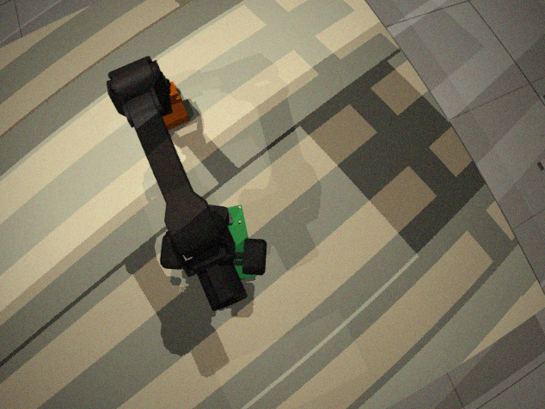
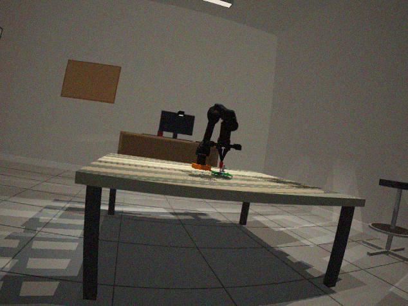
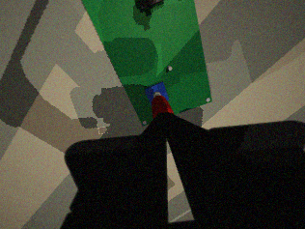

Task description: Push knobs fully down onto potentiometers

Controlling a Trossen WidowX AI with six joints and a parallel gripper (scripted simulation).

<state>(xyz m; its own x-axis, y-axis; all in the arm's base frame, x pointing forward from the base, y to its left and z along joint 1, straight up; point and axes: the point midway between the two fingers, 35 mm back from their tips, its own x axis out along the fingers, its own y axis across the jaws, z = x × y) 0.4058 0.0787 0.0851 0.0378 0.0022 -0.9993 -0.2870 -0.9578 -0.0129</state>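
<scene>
My gripper tip is now 9 cm past the grey knob, 3 cm to the right of it and 3 cm above it. The rest, counted from my gripper tip: red knob 1 cm below.
</scene>
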